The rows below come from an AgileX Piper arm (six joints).
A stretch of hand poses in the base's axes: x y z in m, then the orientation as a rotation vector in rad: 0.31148 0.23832 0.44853 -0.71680 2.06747 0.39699; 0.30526 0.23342 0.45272 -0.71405 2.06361 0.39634; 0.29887 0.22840 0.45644 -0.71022 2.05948 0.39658; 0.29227 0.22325 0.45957 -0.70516 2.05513 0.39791; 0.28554 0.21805 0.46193 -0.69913 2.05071 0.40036; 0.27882 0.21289 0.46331 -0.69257 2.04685 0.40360; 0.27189 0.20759 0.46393 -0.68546 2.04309 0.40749; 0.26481 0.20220 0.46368 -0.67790 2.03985 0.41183; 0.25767 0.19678 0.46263 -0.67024 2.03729 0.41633
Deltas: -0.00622 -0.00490 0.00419 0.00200 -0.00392 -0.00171; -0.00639 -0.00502 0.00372 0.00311 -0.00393 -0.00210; -0.00660 -0.00515 0.00313 0.00440 -0.00383 -0.00253; -0.00673 -0.00520 0.00236 0.00555 -0.00356 -0.00279; -0.00672 -0.00516 0.00138 0.00611 -0.00280 -0.00293; -0.00693 -0.00530 0.00062 0.00674 -0.00250 -0.00308; -0.00708 -0.00539 -0.00025 0.00706 -0.00188 -0.00328; -0.00714 -0.00542 -0.00105 0.00699 -0.00118 -0.00337
